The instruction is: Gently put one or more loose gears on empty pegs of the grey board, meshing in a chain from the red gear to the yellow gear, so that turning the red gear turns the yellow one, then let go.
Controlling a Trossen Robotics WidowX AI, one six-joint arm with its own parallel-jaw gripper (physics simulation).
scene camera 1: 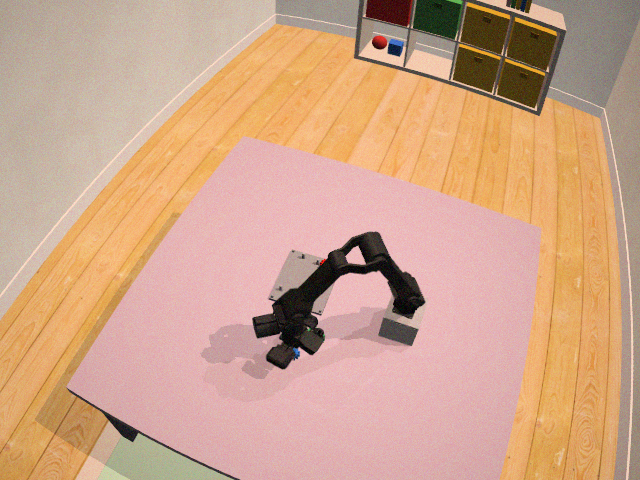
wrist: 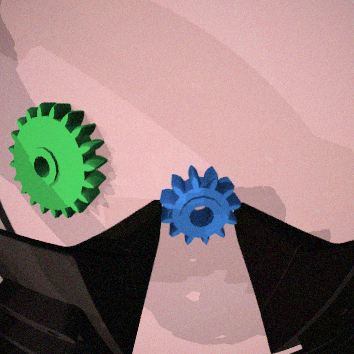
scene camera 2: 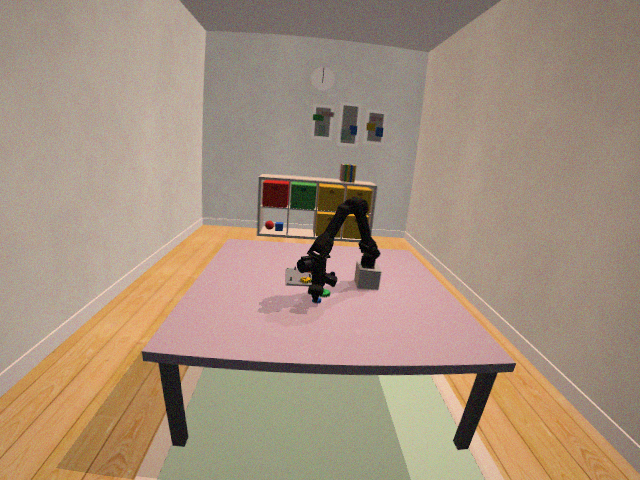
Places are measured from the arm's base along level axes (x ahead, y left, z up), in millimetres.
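Where they show: gripper, fingertip midpoint: (scene camera 1: 292,353) (wrist: 198,208) (scene camera 2: 316,300); arm's base at its link origin: (scene camera 1: 405,306) (scene camera 2: 367,265).
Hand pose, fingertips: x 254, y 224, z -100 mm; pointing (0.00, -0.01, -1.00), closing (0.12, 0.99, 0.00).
Each offset is from my fingertips to the centre of the thing. "spot": to the spot under its first point. Level surfaces: height alone.
My gripper (scene camera 1: 296,349) (scene camera 2: 315,295) (wrist: 198,208) is shut on the small blue gear @[dx -2, dy +0, dz +3 mm] (scene camera 1: 296,354) (scene camera 2: 316,300) (wrist: 201,193), a fingertip against each side of its teeth. The blue gear is low over the table, its hole facing the wrist camera. The larger green gear @[dx -34, dy -79, dz +3 mm] (scene camera 1: 323,336) (scene camera 2: 325,293) (wrist: 62,165) lies loose on the table, left of the fingers in the wrist view. The grey board @[dx +71, dy -261, dz +10 mm] (scene camera 1: 297,276) (scene camera 2: 298,274) lies behind the gripper, partly hidden by the arm. Its red gear (scene camera 1: 323,262) shows in part in scene camera 1, its yellow gear @[spot: dx +55, dy -178, dz +16 mm] (scene camera 2: 305,280) in scene camera 2. Bare pegs @[dx +116, dy -342, dz +13 mm] (scene camera 1: 302,256) @[dx +127, dy -195, dz +13 mm] (scene camera 1: 280,288) stand on it.
The pink table @[dz -6 mm] (scene camera 1: 413,392) (scene camera 2: 330,335) bears everything. The arm's grey base block (scene camera 1: 398,330) (scene camera 2: 367,277) stands to the right. The arm arches over the board's right part. A cube shelf with bins stands far behind the table.
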